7 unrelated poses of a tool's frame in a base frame.
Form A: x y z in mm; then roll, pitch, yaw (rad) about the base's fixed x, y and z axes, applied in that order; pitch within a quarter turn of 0, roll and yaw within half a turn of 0.
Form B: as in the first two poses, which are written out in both.
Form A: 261, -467, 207, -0.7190, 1.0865, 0.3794
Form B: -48.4, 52.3, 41.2, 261, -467, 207
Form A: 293, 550, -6, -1.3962, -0.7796, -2.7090
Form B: 70.3, -88.5, 127.1, 293, 550, -6
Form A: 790, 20, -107, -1.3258, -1.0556, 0.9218
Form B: -37.5, -74.2, 3.2, 790, 20, -107
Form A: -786, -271, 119, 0.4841, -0.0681, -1.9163
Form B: 14.9, -29.0, -106.4, -786, -271, 119
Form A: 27, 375, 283, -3.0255, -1.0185, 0.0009
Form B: -152.0, -5.0, -84.9, 27, 375, 283
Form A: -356, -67, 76, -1.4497, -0.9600, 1.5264
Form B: -23.8, -84.0, 30.4, -356, -67, 76
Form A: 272, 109, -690, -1.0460, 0.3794, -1.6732
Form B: -27.1, 61.9, -74.3, 272, 109, -690
